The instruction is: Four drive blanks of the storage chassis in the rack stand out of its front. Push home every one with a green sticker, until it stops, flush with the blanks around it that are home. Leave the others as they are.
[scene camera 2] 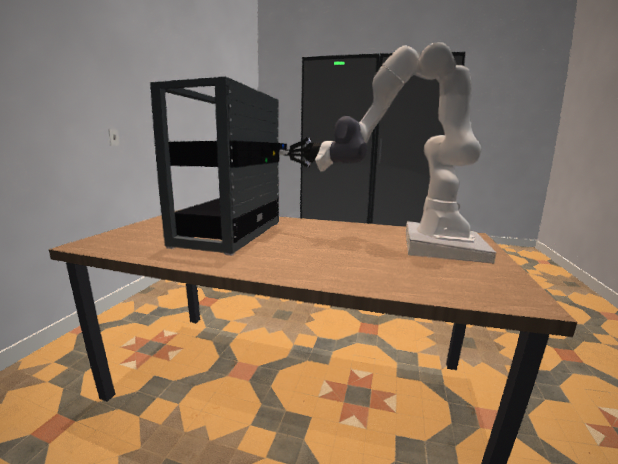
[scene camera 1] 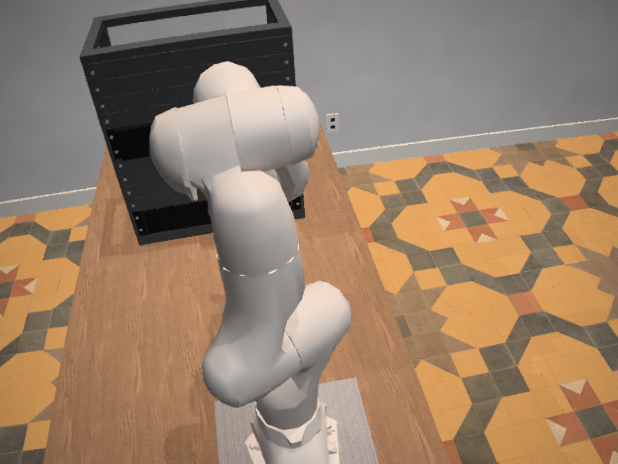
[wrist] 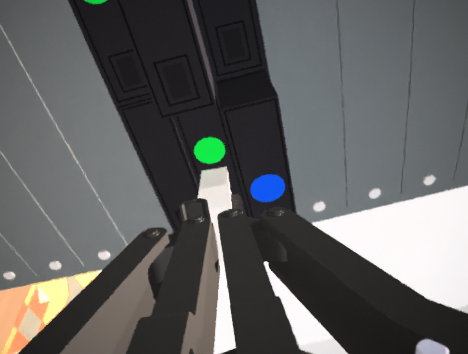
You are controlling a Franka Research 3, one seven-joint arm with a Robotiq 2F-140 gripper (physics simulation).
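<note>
The black chassis [scene camera 1: 131, 142] [scene camera 2: 247, 153] sits mid-height in the dark rack [scene camera 2: 225, 200] [wrist: 320, 100]. My gripper [scene camera 2: 286, 151] [wrist: 217, 189] is shut and empty. Its pale fingertips are at the face of a blank with a green sticker [wrist: 209, 150], just below the sticker; contact and whether this blank is flush are unclear. Beside it, a blank with a blue sticker [scene camera 2: 283, 146] [wrist: 267, 188] stands out, its side face showing. Another green sticker [wrist: 95, 2] is cut by the wrist view's top edge. Scene camera 2 shows a green sticker [scene camera 2: 266, 160] and a yellow sticker [scene camera 2: 273, 153]. The arm hides the gripper in scene camera 1.
A lower black unit [scene camera 1: 172, 218] [scene camera 2: 197, 223] sits at the rack's bottom. Grey filler panels lie above and below the chassis. The rack and the arm's base stand on the wooden table [scene camera 1: 140, 325] [scene camera 2: 325, 270]. A dark cabinet [scene camera 2: 340, 100] stands behind the arm.
</note>
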